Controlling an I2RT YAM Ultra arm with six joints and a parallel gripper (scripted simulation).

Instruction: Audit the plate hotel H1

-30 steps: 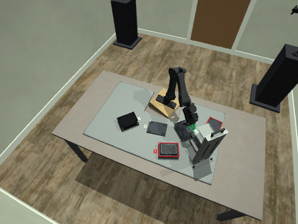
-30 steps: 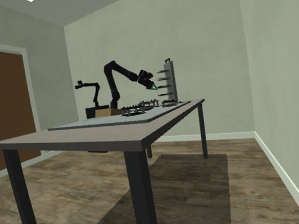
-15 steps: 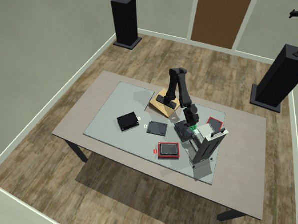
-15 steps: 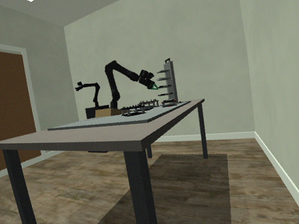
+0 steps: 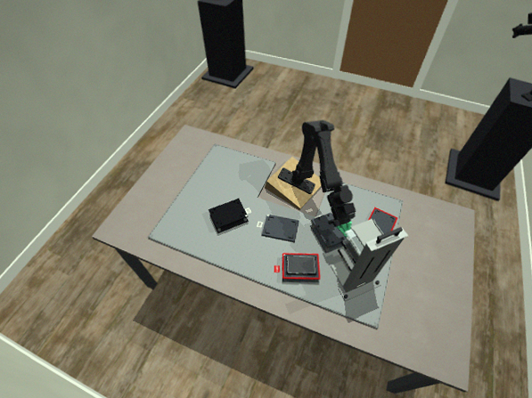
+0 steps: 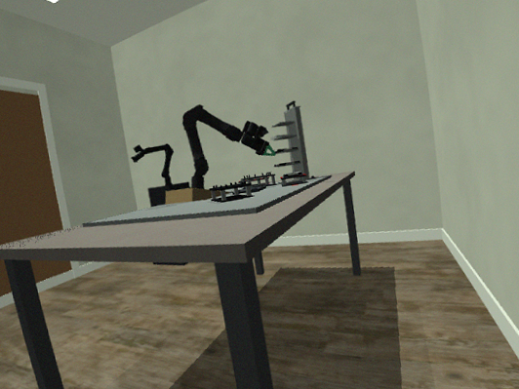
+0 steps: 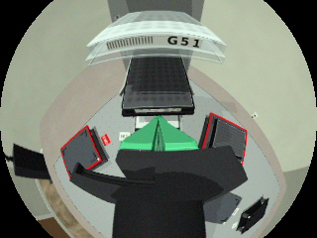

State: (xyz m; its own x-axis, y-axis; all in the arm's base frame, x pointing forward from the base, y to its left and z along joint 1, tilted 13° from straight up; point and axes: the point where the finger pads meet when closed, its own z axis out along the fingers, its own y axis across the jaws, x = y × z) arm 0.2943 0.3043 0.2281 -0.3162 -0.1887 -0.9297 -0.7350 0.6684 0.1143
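The pale plate labelled G51 is 50 mm ahead of my hand, 50 mm to the left of it and 90 mm above it.
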